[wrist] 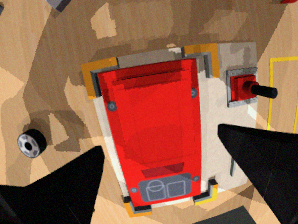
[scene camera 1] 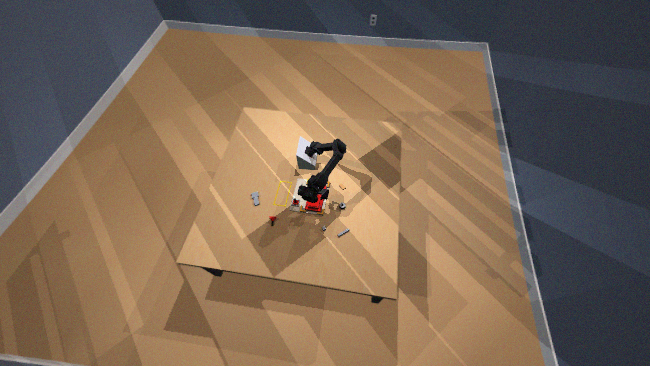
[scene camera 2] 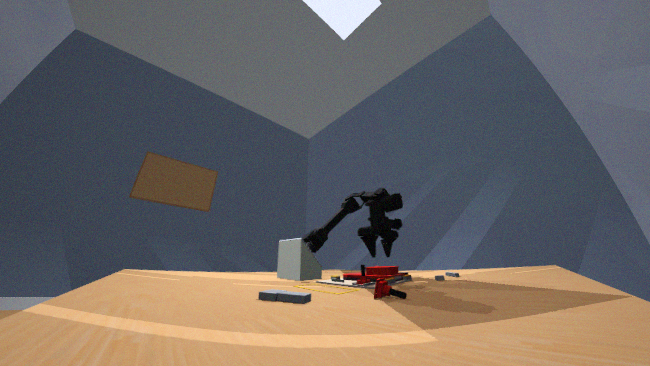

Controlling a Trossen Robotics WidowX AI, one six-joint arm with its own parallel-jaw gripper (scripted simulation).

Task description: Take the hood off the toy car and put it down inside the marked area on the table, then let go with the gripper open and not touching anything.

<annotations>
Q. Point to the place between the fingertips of my gripper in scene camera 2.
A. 381,257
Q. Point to a red hood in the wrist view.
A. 156,115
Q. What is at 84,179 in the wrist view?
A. My gripper.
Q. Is my gripper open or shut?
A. Open.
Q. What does my gripper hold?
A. Nothing.
</annotations>
